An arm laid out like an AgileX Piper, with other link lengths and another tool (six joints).
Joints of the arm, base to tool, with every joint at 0 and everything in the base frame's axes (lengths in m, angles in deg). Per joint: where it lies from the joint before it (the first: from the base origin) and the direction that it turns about. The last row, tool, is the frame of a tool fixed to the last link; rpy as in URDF.
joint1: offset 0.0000 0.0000 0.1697 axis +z
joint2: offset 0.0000 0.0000 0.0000 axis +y
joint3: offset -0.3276 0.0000 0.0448 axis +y
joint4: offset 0.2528 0.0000 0.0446 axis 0.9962 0 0.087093
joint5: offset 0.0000 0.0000 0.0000 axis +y
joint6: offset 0.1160 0.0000 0.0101 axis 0.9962 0 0.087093
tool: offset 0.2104 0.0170 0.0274 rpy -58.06 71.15 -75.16
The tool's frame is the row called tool.
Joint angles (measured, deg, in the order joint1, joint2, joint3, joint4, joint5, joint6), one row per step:
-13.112 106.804 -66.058 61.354 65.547 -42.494
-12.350 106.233 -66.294 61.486 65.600 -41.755
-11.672 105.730 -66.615 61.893 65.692 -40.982
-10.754 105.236 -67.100 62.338 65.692 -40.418
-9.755 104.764 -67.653 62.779 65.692 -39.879
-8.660 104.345 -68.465 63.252 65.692 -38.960
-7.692 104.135 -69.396 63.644 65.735 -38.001
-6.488 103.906 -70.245 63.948 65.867 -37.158
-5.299 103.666 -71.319 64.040 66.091 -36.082
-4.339 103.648 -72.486 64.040 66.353 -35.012
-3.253 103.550 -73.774 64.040 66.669 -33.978
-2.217 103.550 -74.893 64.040 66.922 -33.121
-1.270 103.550 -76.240 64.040 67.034 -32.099
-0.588 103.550 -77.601 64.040 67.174 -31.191
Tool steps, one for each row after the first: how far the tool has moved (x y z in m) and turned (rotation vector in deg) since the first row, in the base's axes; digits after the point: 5 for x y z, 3 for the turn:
-0.00066 0.00583 0.00553 0.151 -0.230 0.284
-0.00009 0.01151 0.01219 0.561 -0.482 0.342
0.00079 0.01875 0.01960 0.882 -1.080 0.686
0.00143 0.02663 0.02729 1.206 -1.735 1.139
0.00291 0.03515 0.03611 1.649 -2.299 1.465
0.00477 0.04270 0.04393 2.096 -2.709 1.728
0.00429 0.05237 0.05139 2.522 -3.086 2.420
0.00361 0.06173 0.05943 2.858 -3.445 3.156
0.00376 0.06927 0.06607 3.151 -3.652 3.746
0.00321 0.07797 0.07410 3.452 -4.055 4.539
0.00221 0.08625 0.08046 3.713 -4.353 5.330
0.00305 0.09355 0.08798 3.943 -4.807 5.840
0.00474 0.09896 0.09571 4.160 -5.359 6.178

